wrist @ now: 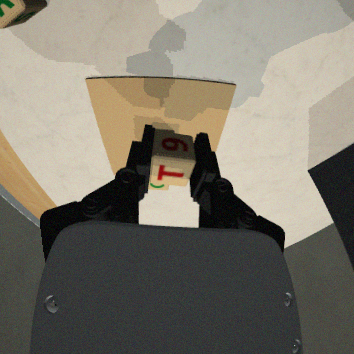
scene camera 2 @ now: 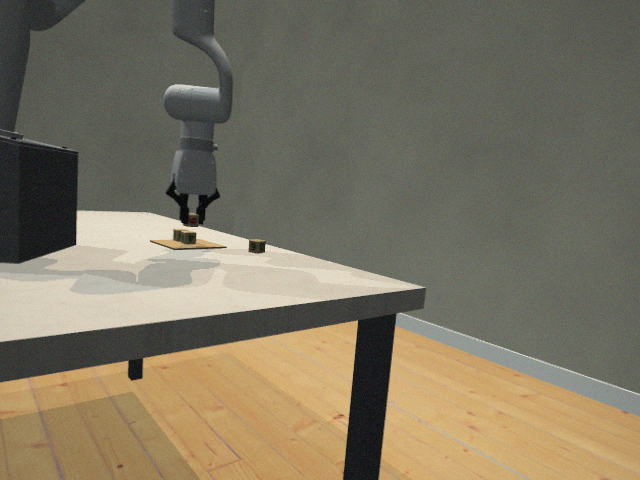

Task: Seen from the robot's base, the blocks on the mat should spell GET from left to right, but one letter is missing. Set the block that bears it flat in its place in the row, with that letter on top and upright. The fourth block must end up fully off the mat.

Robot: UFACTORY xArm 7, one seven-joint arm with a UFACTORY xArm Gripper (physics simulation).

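My gripper point(scene camera 2: 192, 221) point(wrist: 172, 143) is shut on a wooden block point(scene camera 2: 193, 217) point(wrist: 171, 172) with a red T on one face and a red 9 or 6 on another. It holds the block in the air above the tan mat point(scene camera 2: 210, 245) point(wrist: 106, 102). In the scene view two blocks point(scene camera 2: 177, 235) point(scene camera 2: 188, 237) stand close together on the mat; in the wrist view they are mostly hidden behind the held block, with part of a green letter point(wrist: 157, 185) showing. The fourth block point(scene camera 2: 256, 245) point(wrist: 20, 11), with green letters, lies on the table off the mat.
A large dark box point(scene camera 2: 46, 201) stands on the table point(scene camera 2: 170, 310) at the left in the scene view. The table's far edge runs behind the mat and the fourth block. A dark shape point(wrist: 337, 195) shows at the right of the wrist view.
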